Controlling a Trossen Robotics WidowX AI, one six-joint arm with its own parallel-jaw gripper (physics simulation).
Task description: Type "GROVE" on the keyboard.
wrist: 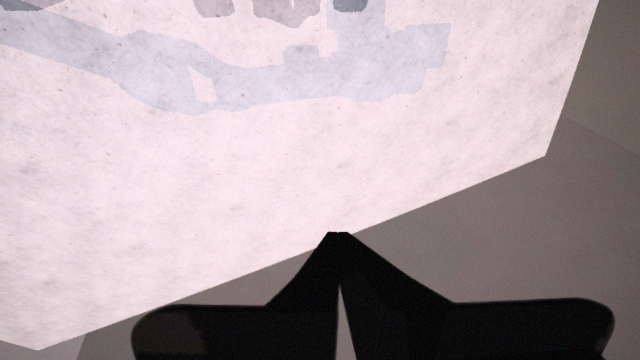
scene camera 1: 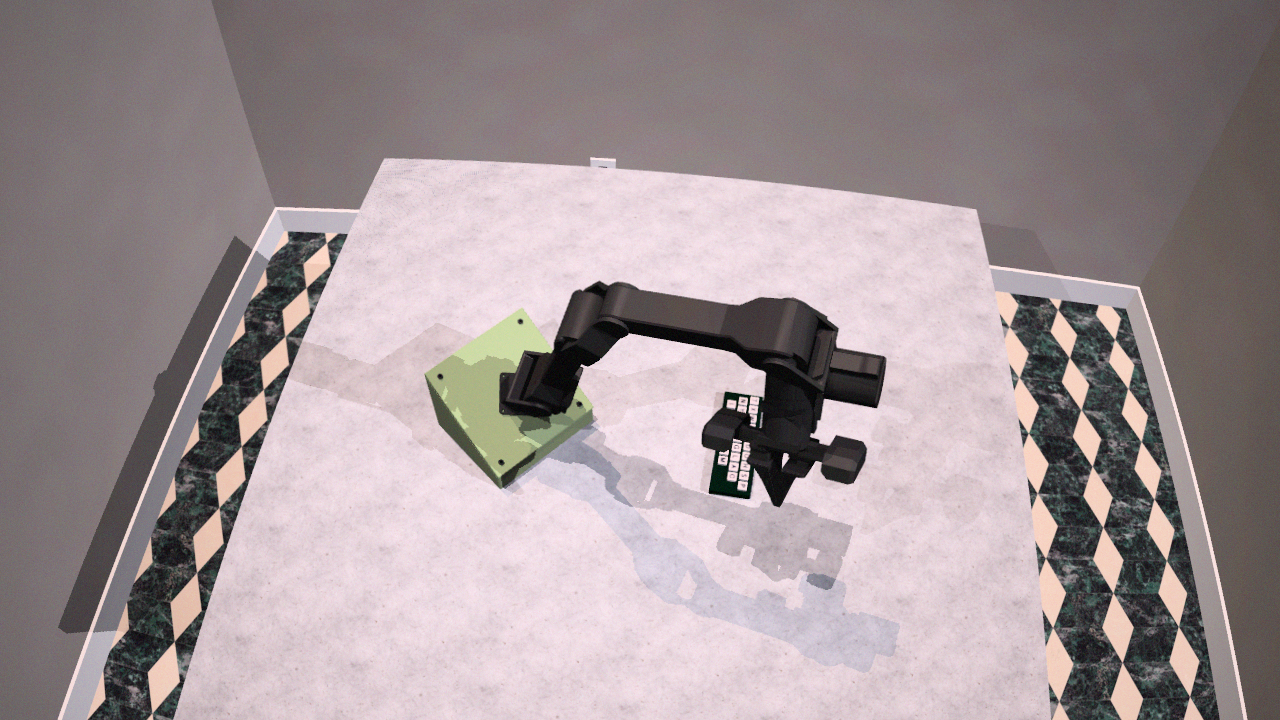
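Pixels of known places: gripper, fingertip midpoint: (wrist: 336, 241) (scene camera 1: 777, 505); arm's base at its link origin: (scene camera 1: 519, 394).
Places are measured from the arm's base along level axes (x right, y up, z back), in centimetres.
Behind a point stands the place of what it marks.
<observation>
The keyboard (scene camera 1: 716, 487) @[x 17.1, y -7.1, z -27.7 cm], dark green with small white keys, lies on the table in the scene view, right of the centre. The arm and gripper cover its middle and part of its right side, and the letters are too small to read. My black gripper (scene camera 1: 778, 503) @[x 35.1, y 18.8, z -29.1 cm] (wrist: 336, 241) @[x 35.1, y 18.8, z -29.1 cm] is shut with its fingertips together and nothing between them. In the scene view its tips appear just right of the keyboard's near end; their height above the table is hard to tell. The keyboard does not show in the wrist view.
A light green block (scene camera 1: 474, 394) @[x 0.4, y 2.1, z 6.9 cm] under the arm's base stands left of the keyboard. The pale table (scene camera 1: 402, 573) @[x 24.4, y -8.1, z 21.5 cm] (wrist: 200, 175) @[x 41.2, y -8.2, z -9.7 cm] carries shadows of the arm. Its far edge shows before the grey wall (scene camera 1: 626, 80), and a patterned floor (scene camera 1: 1109, 501) lies beyond its sides.
</observation>
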